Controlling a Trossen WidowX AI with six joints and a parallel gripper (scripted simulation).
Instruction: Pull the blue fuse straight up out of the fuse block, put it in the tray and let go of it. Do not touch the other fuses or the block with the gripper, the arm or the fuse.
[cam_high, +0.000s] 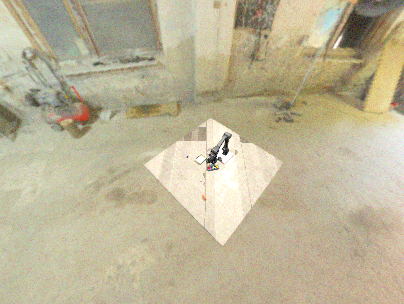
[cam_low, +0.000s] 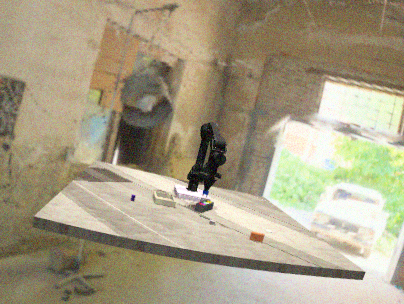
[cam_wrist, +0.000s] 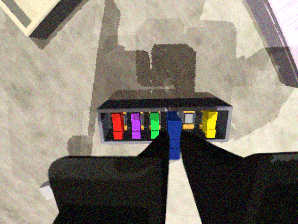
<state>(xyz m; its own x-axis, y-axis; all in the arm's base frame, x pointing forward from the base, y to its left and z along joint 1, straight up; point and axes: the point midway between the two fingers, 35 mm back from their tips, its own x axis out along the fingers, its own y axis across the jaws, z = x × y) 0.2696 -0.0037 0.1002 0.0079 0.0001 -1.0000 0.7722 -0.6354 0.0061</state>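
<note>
Right now my gripper tip is 10 mm past the tan tray, 200 mm to the left of it and 90 mm above it. The rest, counted from my gripper tip: blue fuse: 10 mm below; then green fuse: 20 mm ahead, 70 mm below; then white fuse: 20 mm to the left, 70 mm below.
</note>
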